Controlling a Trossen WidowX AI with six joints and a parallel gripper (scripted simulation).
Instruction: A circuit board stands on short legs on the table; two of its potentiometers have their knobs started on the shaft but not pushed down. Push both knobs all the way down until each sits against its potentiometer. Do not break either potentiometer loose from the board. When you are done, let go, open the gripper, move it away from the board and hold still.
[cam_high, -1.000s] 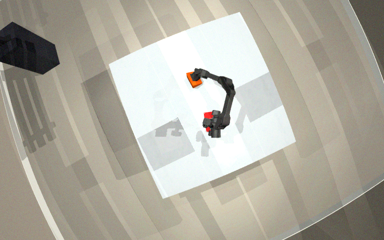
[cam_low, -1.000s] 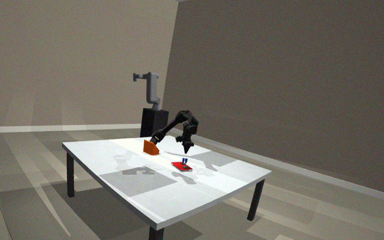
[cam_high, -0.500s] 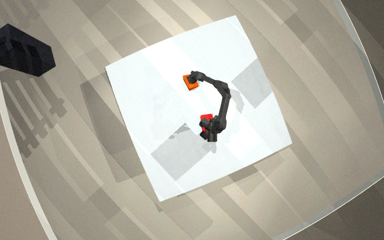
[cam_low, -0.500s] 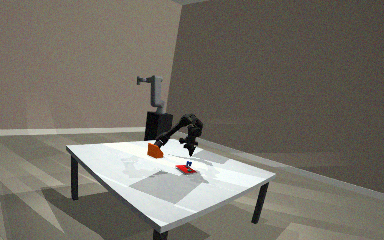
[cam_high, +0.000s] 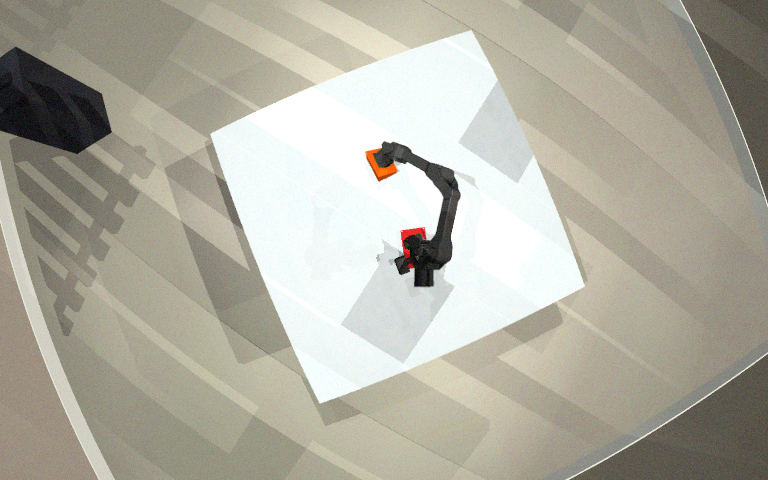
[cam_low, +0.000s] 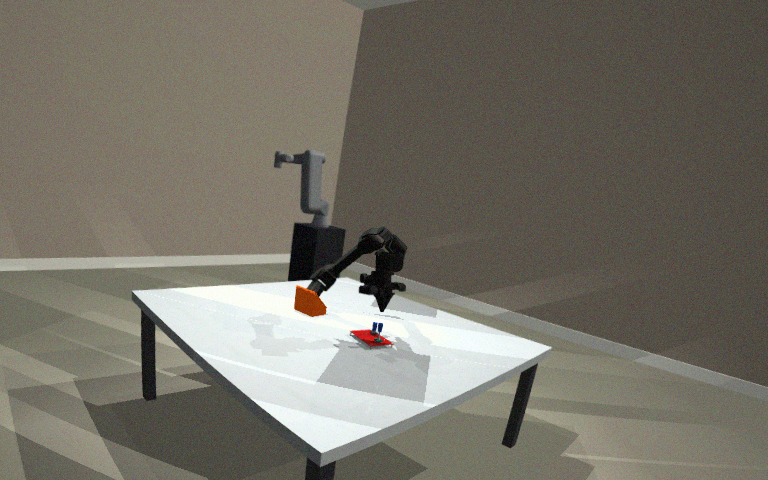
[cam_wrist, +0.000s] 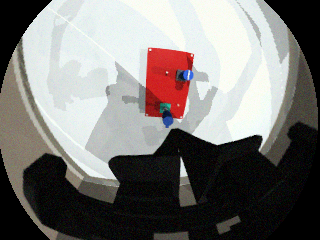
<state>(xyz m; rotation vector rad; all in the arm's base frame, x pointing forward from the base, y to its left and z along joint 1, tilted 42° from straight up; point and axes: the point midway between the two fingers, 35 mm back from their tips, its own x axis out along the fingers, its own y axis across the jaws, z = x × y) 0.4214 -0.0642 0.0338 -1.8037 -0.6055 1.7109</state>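
Right now my gripper tip is 1 cm short of the green potentiometer and 8 cm above it.
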